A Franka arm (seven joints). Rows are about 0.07 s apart.
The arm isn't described. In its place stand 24 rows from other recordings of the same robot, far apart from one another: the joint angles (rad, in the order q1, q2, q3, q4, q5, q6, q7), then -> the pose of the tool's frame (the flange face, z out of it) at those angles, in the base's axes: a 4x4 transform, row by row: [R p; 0 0 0 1], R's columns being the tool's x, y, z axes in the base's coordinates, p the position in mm.
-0.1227 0.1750 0.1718 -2.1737 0.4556 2.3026 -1.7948 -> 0.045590, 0.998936, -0.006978, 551.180; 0.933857, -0.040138, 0.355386, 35.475; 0.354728, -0.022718, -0.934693, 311.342; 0, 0, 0, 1
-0.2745 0.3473 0.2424 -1.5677 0.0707 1.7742 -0.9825 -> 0.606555, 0.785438, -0.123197, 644.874; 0.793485, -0.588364, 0.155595, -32.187; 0.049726, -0.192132, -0.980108, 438.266; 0, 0, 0, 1
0.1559 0.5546 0.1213 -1.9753 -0.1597 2.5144 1.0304 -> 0.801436, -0.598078, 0.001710, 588.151; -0.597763, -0.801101, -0.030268, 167.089; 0.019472, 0.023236, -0.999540, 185.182; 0, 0, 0, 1
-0.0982 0.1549 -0.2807 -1.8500 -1.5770 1.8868 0.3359 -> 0.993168, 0.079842, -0.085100, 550.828; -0.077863, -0.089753, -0.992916, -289.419; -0.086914, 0.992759, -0.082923, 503.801; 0, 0, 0, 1
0.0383 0.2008 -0.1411 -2.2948 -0.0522 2.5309 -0.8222 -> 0.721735, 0.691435, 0.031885, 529.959; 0.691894, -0.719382, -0.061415, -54.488; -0.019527, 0.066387, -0.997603, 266.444; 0, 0, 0, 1
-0.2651 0.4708 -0.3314 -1.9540 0.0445 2.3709 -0.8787 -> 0.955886, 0.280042, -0.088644, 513.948; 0.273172, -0.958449, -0.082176, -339.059; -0.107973, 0.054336, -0.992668, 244.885; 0, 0, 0, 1
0.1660 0.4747 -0.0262 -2.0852 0.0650 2.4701 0.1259 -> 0.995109, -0.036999, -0.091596, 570.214; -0.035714, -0.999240, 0.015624, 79.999; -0.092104, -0.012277, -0.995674, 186.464; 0, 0, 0, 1
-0.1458 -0.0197 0.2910 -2.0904 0.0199 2.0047 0.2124 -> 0.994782, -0.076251, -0.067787, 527.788; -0.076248, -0.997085, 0.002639, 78.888; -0.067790, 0.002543, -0.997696, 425.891; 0, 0, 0, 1
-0.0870 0.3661 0.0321 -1.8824 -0.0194 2.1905 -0.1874 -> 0.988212, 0.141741, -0.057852, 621.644; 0.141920, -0.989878, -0.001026, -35.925; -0.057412, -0.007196, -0.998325, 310.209; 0, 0, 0, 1
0.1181 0.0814 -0.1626 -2.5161 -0.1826 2.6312 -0.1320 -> 0.969645, 0.241671, 0.037191, 468.272; 0.244276, -0.964163, -0.103535, -17.219; 0.010837, 0.109478, -0.993930, 251.666; 0, 0, 0, 1
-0.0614 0.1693 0.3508 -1.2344 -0.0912 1.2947 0.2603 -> 0.996169, 0.009285, -0.086956, 557.527; 0.004347, -0.998376, -0.056803, 131.080; -0.087342, 0.056208, -0.994591, 664.964; 0, 0, 0, 1
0.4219 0.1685 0.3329 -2.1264 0.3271 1.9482 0.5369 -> 0.889497, 0.031100, -0.455882, 369.069; 0.060795, -0.996866, 0.050616, 374.867; -0.452879, -0.072738, -0.888600, 316.215; 0, 0, 0, 1
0.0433 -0.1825 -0.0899 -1.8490 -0.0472 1.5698 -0.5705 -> 0.858740, 0.502863, -0.098458, 490.444; 0.502870, -0.863954, -0.026564, -31.373; -0.098421, -0.026700, -0.994787, 588.805; 0, 0, 0, 1
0.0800 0.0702 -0.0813 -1.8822 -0.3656 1.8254 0.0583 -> 0.991896, 0.074369, -0.103011, 567.244; 0.033685, -0.935702, -0.351178, -28.975; -0.122504, 0.344863, -0.930625, 463.998; 0, 0, 0, 1
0.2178 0.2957 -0.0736 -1.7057 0.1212 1.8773 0.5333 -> 0.898422, -0.418623, -0.132636, 620.243; -0.411977, -0.908065, 0.075453, 102.967; -0.152029, -0.013146, -0.988289, 409.618; 0, 0, 0, 1
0.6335 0.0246 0.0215 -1.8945 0.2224 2.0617 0.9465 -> 0.927651, -0.373447, -0.000217, 454.588; -0.361944, -0.899220, 0.245764, 363.770; -0.091975, -0.227905, -0.969330, 501.187; 0, 0, 0, 1
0.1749 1.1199 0.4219 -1.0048 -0.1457 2.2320 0.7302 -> 0.953670, -0.297303, 0.046087, 725.268; -0.297498, -0.909084, 0.291652, 328.908; -0.044812, -0.291851, -0.955414, 205.189; 0, 0, 0, 1
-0.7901 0.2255 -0.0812 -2.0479 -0.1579 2.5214 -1.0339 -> 0.959827, 0.269317, 0.078739, 394.436; 0.280582, -0.923422, -0.261849, -463.896; 0.002189, 0.273422, -0.961892, 355.562; 0, 0, 0, 1
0.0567 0.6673 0.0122 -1.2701 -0.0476 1.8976 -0.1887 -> 0.962570, 0.268524, -0.036797, 730.758; 0.267070, -0.962845, -0.040051, 44.824; -0.046184, 0.028725, -0.998520, 359.194; 0, 0, 0, 1
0.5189 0.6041 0.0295 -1.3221 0.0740 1.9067 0.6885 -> 0.983408, -0.171036, -0.060458, 615.801; -0.167139, -0.983818, 0.064542, 377.065; -0.070519, -0.053367, -0.996082, 381.653; 0, 0, 0, 1
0.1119 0.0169 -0.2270 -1.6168 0.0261 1.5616 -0.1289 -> 0.997576, 0.011926, -0.068550, 552.966; 0.014035, -0.999440, 0.030375, -60.084; -0.068149, -0.031263, -0.997185, 592.962; 0, 0, 0, 1
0.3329 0.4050 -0.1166 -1.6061 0.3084 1.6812 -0.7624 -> 0.611265, 0.708717, -0.352242, 610.228; 0.787851, -0.587167, 0.185811, 172.266; -0.075138, -0.391094, -0.917279, 376.450; 0, 0, 0, 1
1.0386 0.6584 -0.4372 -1.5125 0.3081 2.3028 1.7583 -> 0.333879, -0.927018, 0.170771, 559.416; -0.941793, -0.320500, 0.101514, 461.468; -0.039373, -0.194724, -0.980067, 322.846; 0, 0, 0, 1
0.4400 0.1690 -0.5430 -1.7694 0.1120 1.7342 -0.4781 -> 0.927824, 0.329963, -0.173974, 583.570; 0.341737, -0.938863, 0.041853, -35.160; -0.149527, -0.098286, -0.983860, 460.170; 0, 0, 0, 1
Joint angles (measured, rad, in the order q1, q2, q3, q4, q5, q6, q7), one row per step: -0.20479, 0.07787, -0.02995, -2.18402, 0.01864, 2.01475, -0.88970; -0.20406, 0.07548, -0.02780, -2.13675, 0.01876, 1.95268, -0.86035; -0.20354, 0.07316, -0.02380, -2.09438, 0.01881, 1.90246, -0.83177; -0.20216, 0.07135, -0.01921, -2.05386, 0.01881, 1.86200, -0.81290; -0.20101, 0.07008, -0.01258, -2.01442, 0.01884, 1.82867, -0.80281; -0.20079, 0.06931, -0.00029, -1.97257, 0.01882, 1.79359, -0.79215; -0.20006, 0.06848, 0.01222, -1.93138, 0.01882, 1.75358, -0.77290; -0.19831, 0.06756, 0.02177, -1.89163, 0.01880, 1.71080, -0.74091; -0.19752, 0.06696, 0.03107, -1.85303, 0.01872, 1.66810, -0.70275; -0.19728, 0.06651, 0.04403, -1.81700, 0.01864, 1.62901, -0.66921; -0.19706, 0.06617, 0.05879, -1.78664, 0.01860, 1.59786, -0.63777; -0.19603, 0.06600, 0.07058, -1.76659, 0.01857, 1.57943, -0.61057; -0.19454, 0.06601, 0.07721, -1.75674, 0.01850, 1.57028, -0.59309
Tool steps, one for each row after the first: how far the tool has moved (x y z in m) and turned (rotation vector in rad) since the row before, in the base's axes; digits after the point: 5 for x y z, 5 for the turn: 0.00648, 0.00018, 0.01705, -0.00317, 0.01396, -0.02473; 0.00596, 0.00117, 0.01604, -0.00493, 0.00729, -0.02237; 0.00617, 0.00192, 0.01583, -0.00438, -0.00060, -0.01162; 0.00637, 0.00291, 0.01572, -0.00327, -0.00666, -0.00146; 0.00660, 0.00551, 0.01660, -0.00298, -0.00688, 0.00275; 0.00519, 0.00631, 0.01625, -0.00378, -0.00095, -0.00477; 0.00364, 0.00561, 0.01564, -0.00629, 0.00392, -0.01898; 0.00268, 0.00513, 0.01507, -0.00777, 0.00566, -0.02611; 0.00234, 0.00689, 0.01414, -0.00677, 0.00441, -0.01857; 0.00201, 0.00792, 0.01205, -0.00660, 0.00206, -0.01490; 0.00153, 0.00681, 0.00808, -0.00611, -0.00043, -0.01320; 0.00078, 0.00434, 0.00392, -0.00397, 0.00016, -0.00864
